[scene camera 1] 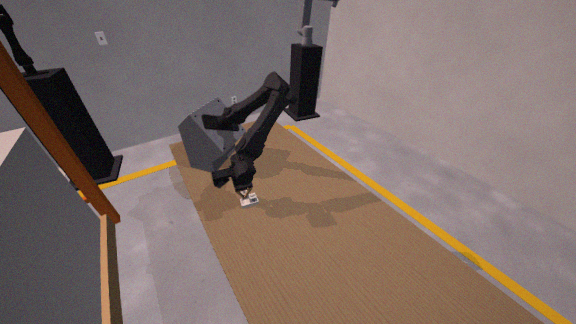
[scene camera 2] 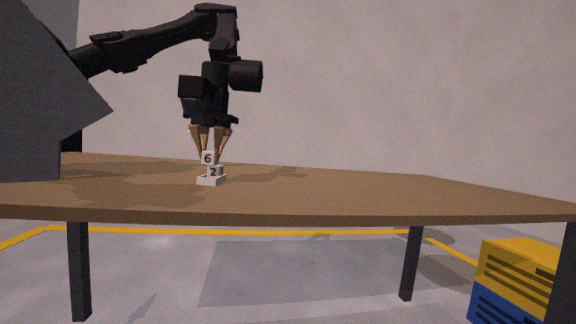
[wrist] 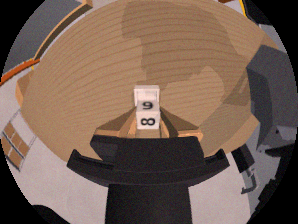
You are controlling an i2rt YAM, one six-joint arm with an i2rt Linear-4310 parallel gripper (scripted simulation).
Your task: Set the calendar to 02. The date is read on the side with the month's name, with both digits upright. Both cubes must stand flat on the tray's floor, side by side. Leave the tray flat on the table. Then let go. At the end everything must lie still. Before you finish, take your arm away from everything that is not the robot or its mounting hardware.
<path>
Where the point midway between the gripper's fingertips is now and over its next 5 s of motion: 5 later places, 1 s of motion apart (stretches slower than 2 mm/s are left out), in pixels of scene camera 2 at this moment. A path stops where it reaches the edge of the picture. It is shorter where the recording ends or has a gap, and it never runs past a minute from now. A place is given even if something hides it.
My gripper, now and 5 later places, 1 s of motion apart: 209, 160; 210, 162; 210, 169; 210, 169; 210, 172; 210, 172
</path>
